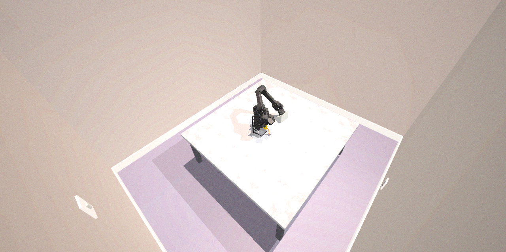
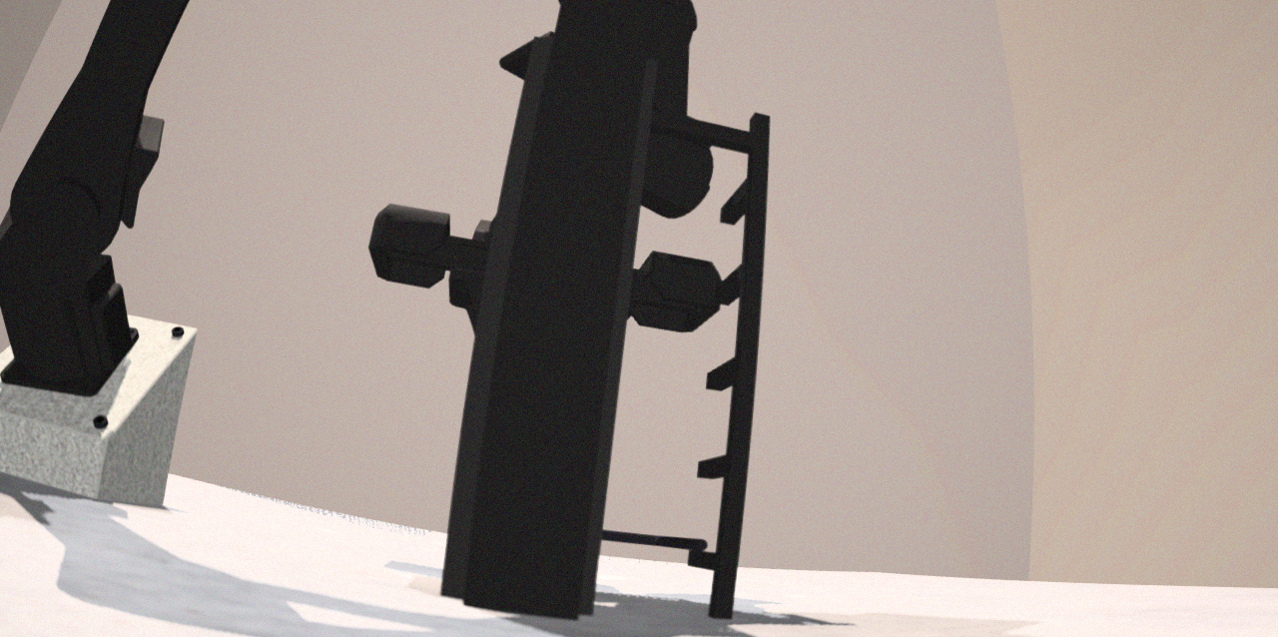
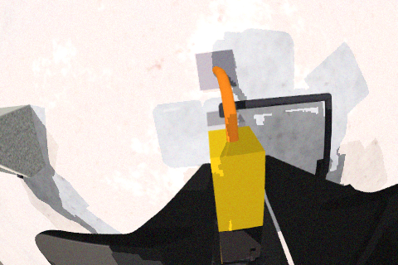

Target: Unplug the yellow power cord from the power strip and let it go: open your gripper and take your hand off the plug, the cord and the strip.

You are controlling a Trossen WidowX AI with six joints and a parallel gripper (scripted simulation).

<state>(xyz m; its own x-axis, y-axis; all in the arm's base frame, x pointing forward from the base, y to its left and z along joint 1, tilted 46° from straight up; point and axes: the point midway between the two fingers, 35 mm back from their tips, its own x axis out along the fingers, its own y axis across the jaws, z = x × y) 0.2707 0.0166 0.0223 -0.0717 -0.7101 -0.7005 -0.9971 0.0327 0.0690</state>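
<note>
The yellow plug lies 3 cm to the right of my gripper tip.
</note>
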